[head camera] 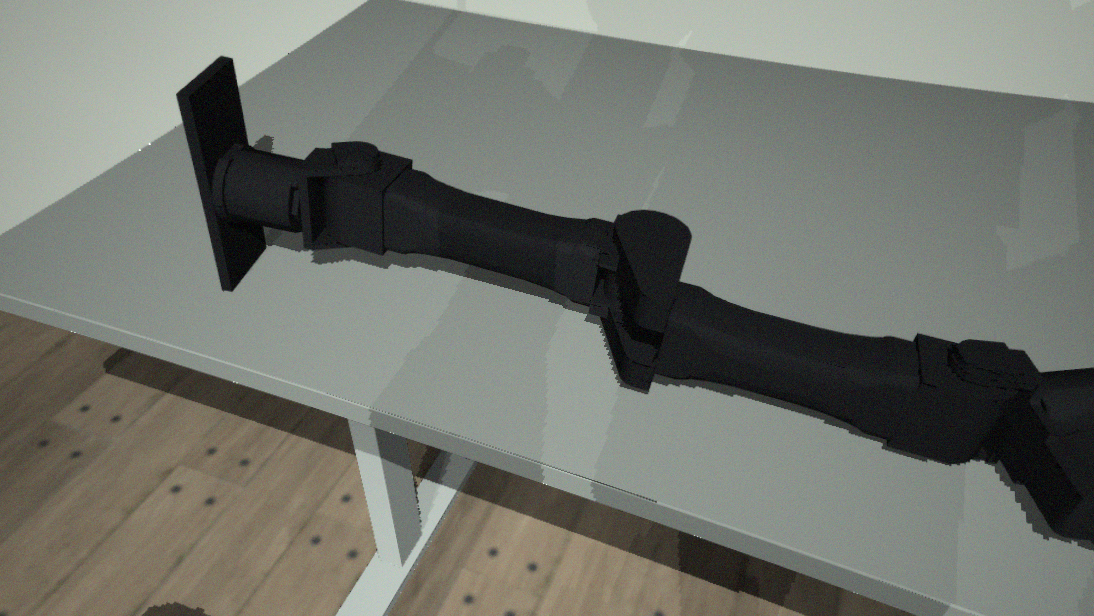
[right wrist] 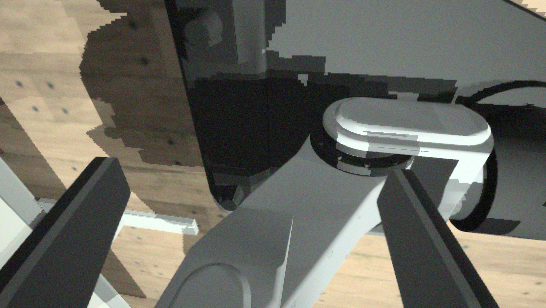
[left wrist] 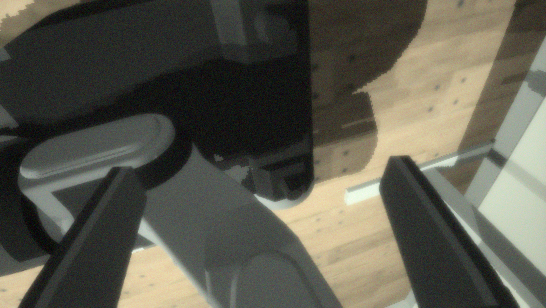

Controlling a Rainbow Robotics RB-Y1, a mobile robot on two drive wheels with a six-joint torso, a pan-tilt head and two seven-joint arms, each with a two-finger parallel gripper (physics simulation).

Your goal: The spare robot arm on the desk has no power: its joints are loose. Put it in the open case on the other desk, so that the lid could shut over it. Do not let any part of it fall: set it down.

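Frame: origin at the robot's base, x ahead, y left, z up, level; centimetres.
Seen in the pictures: left gripper, between the fingertips: [left wrist: 262,177]; right gripper, between the fingertips: [right wrist: 255,180].
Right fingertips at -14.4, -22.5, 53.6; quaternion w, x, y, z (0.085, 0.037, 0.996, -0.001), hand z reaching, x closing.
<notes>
Offsets run from my right fingertips to a thing's top centre, as dx, dy, dz. "pt": to the spot under its first point. Level surfaces: height alone.
The black spare robot arm [head camera: 497,237] lies stretched across the grey desk {dz +41.4} [head camera: 474,367] in the head view. Its flat base plate {pt +46.8, +75.0, +53.6} [head camera: 218,176] stands upright at the left, its middle joint {pt +50.9, +38.0, +52.3} [head camera: 650,267] is near the centre, and its far end runs out of the view at the right edge. My left gripper [left wrist: 262,177] is open, with no object between its fingers. My right gripper [right wrist: 255,180] is open, also with no object between its fingers. Neither gripper shows in the head view. The open case and the other desk do not show in the head view.
The desk's front edge runs down from left to right in the head view, with a white desk leg {pt +72.8, +85.8, -28.0} [head camera: 390,489] below it. The wooden floor {dz -53.6} [head camera: 191,459] [left wrist: 340,240] [right wrist: 45,100] shows. My own dark base [left wrist: 240,100] [right wrist: 240,115] fills much of both wrist views.
</notes>
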